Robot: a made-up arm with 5 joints.
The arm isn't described. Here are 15 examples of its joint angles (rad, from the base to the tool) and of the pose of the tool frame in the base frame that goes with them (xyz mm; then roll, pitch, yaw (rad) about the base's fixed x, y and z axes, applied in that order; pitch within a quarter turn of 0, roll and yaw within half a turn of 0).
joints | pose
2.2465 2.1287 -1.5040 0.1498 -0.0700 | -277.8 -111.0 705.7 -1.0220 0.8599 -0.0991
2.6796 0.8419 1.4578 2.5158 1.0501 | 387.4 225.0 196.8 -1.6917 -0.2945 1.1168
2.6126 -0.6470 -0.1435 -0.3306 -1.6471 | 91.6 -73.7 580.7 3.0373 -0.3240 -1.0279
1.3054 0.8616 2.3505 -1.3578 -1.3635 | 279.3 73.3 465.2 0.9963 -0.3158 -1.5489
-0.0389 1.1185 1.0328 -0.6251 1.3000 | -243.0 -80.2 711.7 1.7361 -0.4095 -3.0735
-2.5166 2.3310 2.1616 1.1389 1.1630 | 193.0 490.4 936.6 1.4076 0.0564 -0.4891
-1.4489 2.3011 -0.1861 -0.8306 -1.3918 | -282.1 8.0 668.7 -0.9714 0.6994 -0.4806
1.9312 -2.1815 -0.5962 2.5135 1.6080 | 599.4 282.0 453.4 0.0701 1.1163 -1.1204
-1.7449 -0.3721 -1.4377 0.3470 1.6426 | -227.2 388.6 73.9 -0.3278 -0.0512 1.5697
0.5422 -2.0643 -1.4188 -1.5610 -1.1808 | 85.5 480.5 411.9 -0.4152 0.0856 2.4524
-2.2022 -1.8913 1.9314 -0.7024 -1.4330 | -272.6 60.6 759.2 -2.2453 0.2962 1.9734
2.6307 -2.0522 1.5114 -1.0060 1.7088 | 295.4 -183.7 641.4 -0.8269 -0.1266 0.2807
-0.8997 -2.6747 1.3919 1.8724 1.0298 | -423.6 -91.3 1238.5 1.6846 0.2061 -2.9891
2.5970 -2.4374 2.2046 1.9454 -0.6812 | 30.6 -361.0 1146.1 2.1551 0.6255 -1.0164
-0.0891 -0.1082 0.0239 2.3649 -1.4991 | -355.9 384.6 140.9 -0.7845 -0.0507 1.5850
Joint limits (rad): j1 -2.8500..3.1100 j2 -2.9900..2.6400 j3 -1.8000..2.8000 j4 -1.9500..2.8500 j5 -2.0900..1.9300
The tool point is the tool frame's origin. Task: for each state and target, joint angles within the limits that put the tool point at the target. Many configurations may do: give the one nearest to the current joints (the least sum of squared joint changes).
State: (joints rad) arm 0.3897 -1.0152 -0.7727 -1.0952 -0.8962
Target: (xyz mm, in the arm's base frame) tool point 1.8 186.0 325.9
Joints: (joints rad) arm 0.4396 -1.2053 -1.2927 -1.5785 -0.5583
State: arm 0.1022 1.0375 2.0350 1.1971 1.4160
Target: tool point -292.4 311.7 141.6
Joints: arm 0.5866 0.7119 1.8430 0.8151 0.8721
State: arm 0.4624 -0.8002 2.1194 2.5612 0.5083
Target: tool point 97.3 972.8 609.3
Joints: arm 0.2551 -0.5230 2.0980 2.0286 0.8112
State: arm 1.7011 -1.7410 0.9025 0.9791 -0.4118
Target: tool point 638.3 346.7 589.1
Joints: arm 1.6976 -1.5183 0.7336 1.5203 0.0377
